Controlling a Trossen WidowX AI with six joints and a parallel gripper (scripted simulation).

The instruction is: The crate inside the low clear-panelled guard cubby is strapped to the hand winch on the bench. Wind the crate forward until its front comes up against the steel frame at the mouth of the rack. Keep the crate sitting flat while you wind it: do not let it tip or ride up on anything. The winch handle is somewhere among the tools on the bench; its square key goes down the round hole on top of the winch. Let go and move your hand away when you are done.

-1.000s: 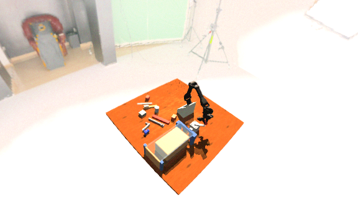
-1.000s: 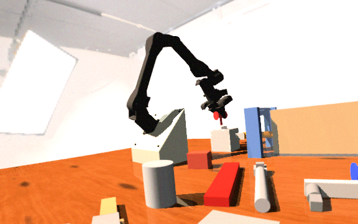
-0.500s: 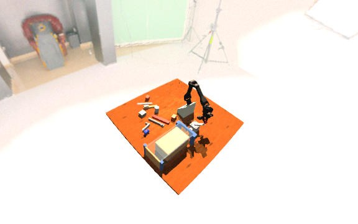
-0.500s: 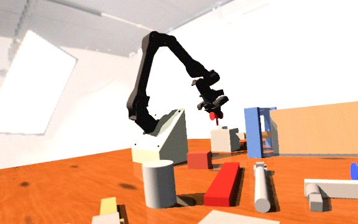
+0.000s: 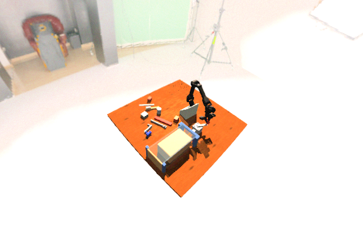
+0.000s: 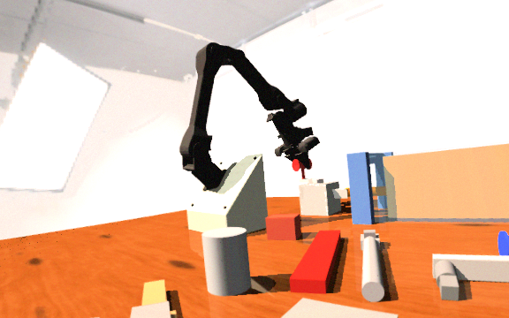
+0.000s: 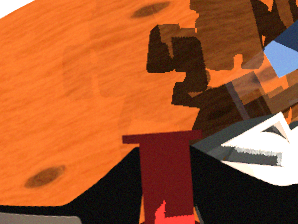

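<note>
The frame is 240 mm ahead of my gripper tip, 80 mm to the right of it and 30 mm below it. The rest, counted from my gripper tip: winch (100 mm below, 80 mm to the right, 60 mm ahead); red knob (20 mm to the right, 10 mm behind); clear-panelled cubby (480 mm ahead, 90 mm to the right, 20 mm below).
</note>
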